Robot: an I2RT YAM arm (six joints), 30 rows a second.
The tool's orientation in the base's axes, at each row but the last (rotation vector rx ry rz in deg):
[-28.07 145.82 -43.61]
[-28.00 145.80 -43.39]
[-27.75 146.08 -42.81]
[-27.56 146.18 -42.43]
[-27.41 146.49 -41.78]
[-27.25 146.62 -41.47]
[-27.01 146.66 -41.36]
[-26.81 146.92 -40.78]
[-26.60 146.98 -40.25]
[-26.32 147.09 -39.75]
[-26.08 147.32 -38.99]
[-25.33 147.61 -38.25]
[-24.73 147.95 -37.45]
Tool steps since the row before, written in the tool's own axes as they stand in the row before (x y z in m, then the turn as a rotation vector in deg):
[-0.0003 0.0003 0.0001 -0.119 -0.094 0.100]
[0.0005 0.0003 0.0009 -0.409 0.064 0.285]
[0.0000 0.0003 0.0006 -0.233 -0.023 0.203]
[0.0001 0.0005 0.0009 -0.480 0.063 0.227]
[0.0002 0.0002 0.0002 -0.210 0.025 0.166]
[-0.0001 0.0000 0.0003 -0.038 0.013 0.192]
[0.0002 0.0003 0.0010 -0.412 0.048 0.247]
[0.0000 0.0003 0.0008 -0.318 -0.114 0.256]
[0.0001 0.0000 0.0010 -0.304 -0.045 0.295]
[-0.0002 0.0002 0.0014 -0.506 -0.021 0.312]
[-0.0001 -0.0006 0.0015 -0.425 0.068 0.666]
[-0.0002 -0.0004 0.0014 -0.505 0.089 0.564]
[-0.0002 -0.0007 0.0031 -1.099 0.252 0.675]
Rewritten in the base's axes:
[0.0002 0.0003 -0.0002 0.169 -0.064 0.016]
[0.0000 -0.0004 -0.0010 0.474 0.111 -0.127]
[0.0002 0.0000 -0.0006 0.302 -0.001 -0.069]
[0.0003 0.0000 -0.0010 0.505 0.166 -0.059]
[-0.0001 0.0000 -0.0003 0.254 0.043 -0.076]
[0.0002 -0.0001 -0.0002 0.124 -0.052 -0.143]
[0.0003 -0.0003 -0.0010 0.461 0.115 -0.087]
[0.0003 -0.0001 -0.0008 0.418 -0.060 -0.034]
[0.0004 -0.0004 -0.0008 0.412 -0.025 -0.107]
[0.0008 -0.0003 -0.0011 0.587 0.072 -0.067]
[0.0009 -0.0010 -0.0008 0.674 -0.024 -0.418]
[0.0009 -0.0008 -0.0008 0.688 0.064 -0.322]
[0.0018 -0.0017 -0.0020 1.219 0.394 -0.293]

